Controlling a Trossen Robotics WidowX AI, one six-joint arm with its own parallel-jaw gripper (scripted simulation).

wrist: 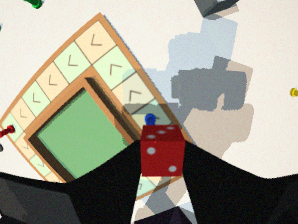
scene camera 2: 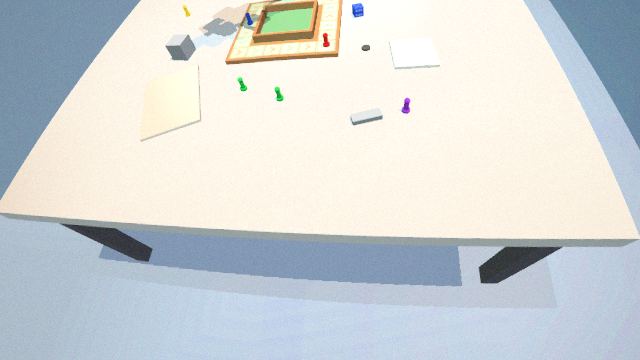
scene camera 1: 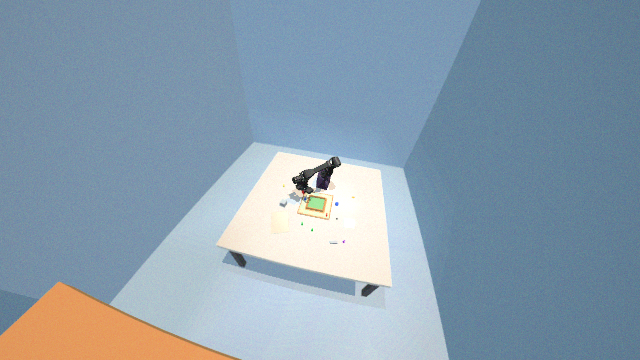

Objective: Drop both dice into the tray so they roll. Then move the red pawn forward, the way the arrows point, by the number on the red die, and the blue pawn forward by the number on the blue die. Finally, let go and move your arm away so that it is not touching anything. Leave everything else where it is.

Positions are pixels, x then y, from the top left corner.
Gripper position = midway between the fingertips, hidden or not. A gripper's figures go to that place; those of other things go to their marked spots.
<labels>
My gripper point(wrist: 160, 146) is 10 cm from the lens. A green-floored tray point(wrist: 79, 136): 24 cm from the lens.
</labels>
